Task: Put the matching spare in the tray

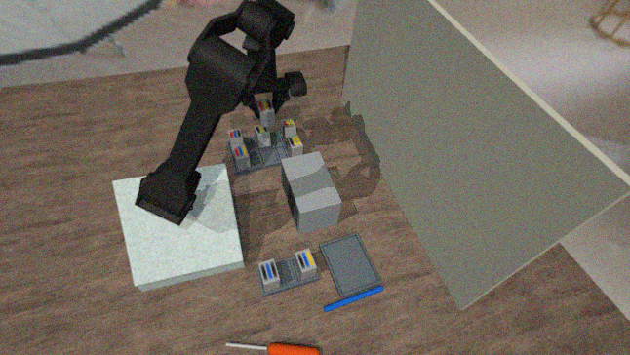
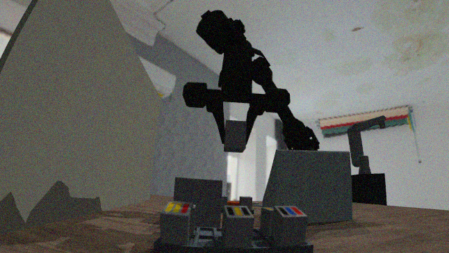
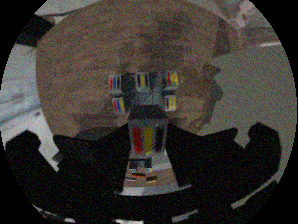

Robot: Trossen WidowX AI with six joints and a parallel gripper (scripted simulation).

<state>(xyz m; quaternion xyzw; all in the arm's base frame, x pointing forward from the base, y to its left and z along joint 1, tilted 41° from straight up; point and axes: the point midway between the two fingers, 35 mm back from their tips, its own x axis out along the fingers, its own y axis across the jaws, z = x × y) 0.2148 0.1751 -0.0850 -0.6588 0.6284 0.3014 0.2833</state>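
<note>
Now: the flat grey tray 350 mm to the right of my gripper tip, 160 mm below it and 130 mm ahead of it. The rest, counted from my gripper tip: wall panel: 310 mm ahead, 150 mm to the right, 60 mm above; then grey mounted unit: 160 mm to the right, 110 mm below, 70 mm ahead; then grey spare: 20 mm above.
</note>
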